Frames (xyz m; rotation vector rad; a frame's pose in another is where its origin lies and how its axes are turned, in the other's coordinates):
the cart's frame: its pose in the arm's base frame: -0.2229 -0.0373 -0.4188 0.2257 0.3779 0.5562
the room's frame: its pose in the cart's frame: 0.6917 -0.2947 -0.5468 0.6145 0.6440 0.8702
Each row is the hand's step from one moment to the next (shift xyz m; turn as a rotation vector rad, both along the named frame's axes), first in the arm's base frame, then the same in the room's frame.
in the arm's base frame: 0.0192 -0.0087 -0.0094 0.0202 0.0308 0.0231
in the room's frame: -0.0097 -0.0158 0.0138 0.0254 0.0173 0.0307
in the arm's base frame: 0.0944 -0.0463 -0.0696 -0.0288 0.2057 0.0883
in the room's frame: -0.0487 -0.0998 0.0597 0.1963 0.1070 0.0311
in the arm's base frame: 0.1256 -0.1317 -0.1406 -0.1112 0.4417 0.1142
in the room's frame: -0.1286 -0.1829 0.0540 0.4358 0.1750 -0.0034
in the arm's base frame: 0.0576 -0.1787 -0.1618 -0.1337 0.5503 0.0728
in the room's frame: -0.1646 -0.1838 -0.0233 0.5502 0.1509 -0.0216
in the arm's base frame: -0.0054 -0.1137 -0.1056 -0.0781 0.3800 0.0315
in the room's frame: -0.0996 -0.1057 -0.0551 0.3804 0.0819 -0.0075
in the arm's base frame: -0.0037 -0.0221 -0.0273 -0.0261 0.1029 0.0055
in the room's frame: -0.0183 -0.0260 -0.0153 0.1039 0.0209 -0.0076
